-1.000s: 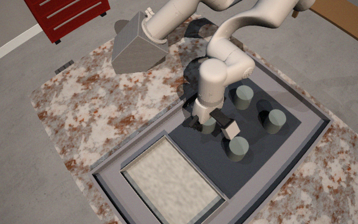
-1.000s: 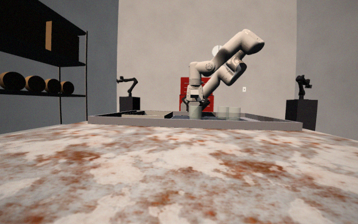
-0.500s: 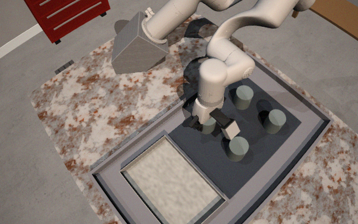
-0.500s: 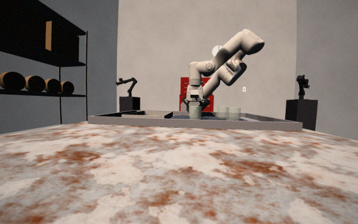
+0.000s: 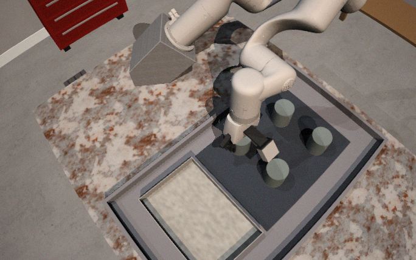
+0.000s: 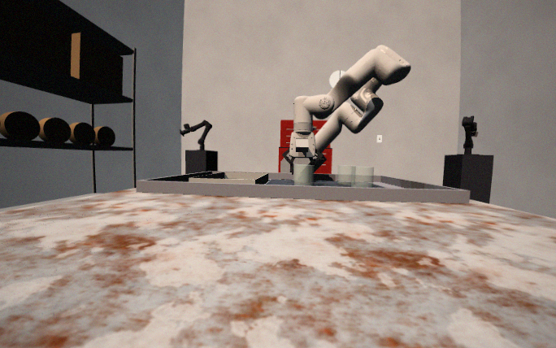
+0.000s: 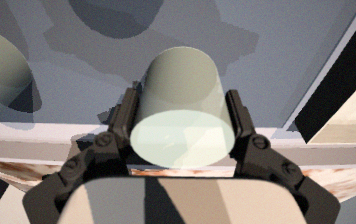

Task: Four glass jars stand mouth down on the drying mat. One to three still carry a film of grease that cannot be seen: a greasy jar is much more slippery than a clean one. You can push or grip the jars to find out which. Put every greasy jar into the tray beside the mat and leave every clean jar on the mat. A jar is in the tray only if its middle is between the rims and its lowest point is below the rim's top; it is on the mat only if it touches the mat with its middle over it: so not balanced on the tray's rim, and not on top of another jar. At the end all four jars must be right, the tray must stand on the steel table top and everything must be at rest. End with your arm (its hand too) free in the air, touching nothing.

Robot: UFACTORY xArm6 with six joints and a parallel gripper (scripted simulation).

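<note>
The tray is 230 mm to the right of my hand, 120 mm ahead of it and 40 mm below it. Also, from my hand: dark drying mat: 90 mm to the left, 80 mm ahead, 50 mm below.
</note>
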